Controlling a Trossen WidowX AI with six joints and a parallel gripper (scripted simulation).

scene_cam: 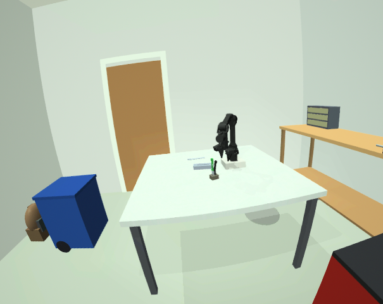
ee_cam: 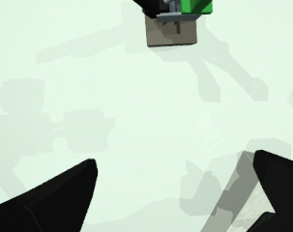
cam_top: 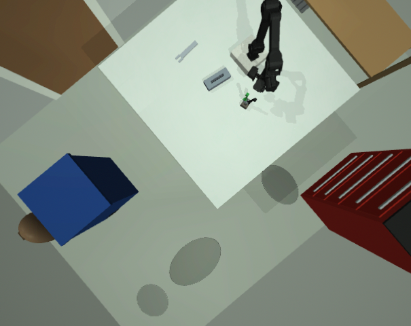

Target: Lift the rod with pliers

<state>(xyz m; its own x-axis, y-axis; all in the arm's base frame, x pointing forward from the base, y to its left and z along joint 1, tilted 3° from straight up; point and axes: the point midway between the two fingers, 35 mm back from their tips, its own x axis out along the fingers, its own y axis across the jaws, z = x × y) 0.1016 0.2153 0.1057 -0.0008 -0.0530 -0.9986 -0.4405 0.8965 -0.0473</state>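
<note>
Now: the brown holster 13 cm below my gripper tip, 9 cm ahead of it and 4 cm to the left of it. Also, from my gripper tip: grey channel block 21 cm to the right, 17 cm ahead, 12 cm below; then flat grey wrench-like tool 48 cm to the right, 28 cm ahead, 13 cm below; then dark rod 21 cm to the right, 17 cm ahead, 13 cm below.
</note>
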